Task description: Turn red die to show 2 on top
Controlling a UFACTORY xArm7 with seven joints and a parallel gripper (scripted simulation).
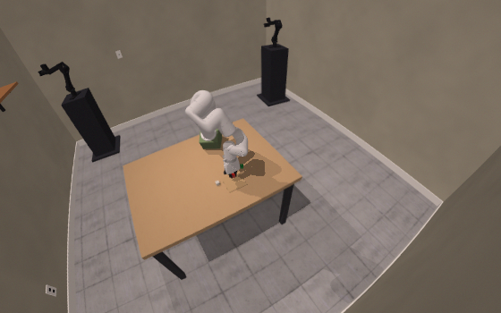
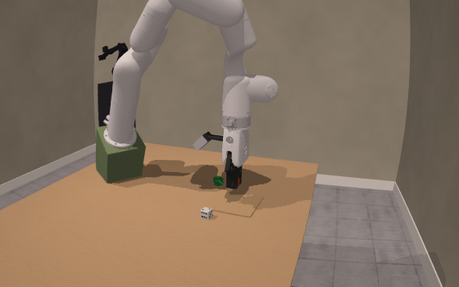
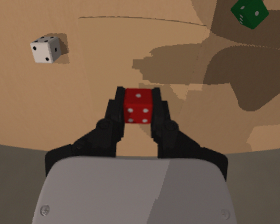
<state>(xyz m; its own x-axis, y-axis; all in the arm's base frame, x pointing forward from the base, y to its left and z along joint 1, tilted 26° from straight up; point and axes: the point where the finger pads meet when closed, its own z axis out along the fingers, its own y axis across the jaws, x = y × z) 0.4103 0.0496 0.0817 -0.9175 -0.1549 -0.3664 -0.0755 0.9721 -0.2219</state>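
The tan mat lies 70 mm below my hand. From my hand the other things lie so: green die: 110 mm to the left, 100 mm behind, 60 mm below; then white die: 110 mm to the right, 60 mm below, 30 mm behind; then red die: 10 mm below.
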